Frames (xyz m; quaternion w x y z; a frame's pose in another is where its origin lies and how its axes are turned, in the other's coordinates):
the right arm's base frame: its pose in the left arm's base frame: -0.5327 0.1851 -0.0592 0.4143 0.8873 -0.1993 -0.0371
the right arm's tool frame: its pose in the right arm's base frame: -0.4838 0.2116 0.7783 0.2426 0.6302 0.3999 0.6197
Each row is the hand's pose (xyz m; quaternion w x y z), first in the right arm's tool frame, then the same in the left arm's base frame.
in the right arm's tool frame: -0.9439 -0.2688 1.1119 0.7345 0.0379 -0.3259 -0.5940
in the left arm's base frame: 0.1317 0.1358 -0.0587 0.0086 0.7647 0.0271 0.6438
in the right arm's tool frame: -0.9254 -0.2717 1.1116 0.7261 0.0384 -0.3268 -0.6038
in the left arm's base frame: 0.1221 0.1210 -0.0522 0.0181 0.7665 0.0353 0.6410
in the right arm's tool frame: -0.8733 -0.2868 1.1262 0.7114 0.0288 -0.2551 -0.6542
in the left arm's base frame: 0.1071 0.0757 -0.0227 0.0962 0.7353 0.0280 0.6702
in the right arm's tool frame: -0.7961 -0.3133 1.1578 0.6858 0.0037 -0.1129 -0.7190
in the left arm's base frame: 0.0927 0.0058 0.0281 0.2266 0.6608 -0.0054 0.7155
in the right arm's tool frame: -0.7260 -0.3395 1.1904 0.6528 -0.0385 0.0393 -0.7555
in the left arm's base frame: 0.0825 -0.0584 0.0773 0.3498 0.5696 -0.0619 0.7412
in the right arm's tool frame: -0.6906 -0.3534 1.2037 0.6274 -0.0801 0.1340 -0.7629
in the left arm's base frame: 0.0745 -0.0894 0.1018 0.4227 0.5094 -0.1116 0.7412
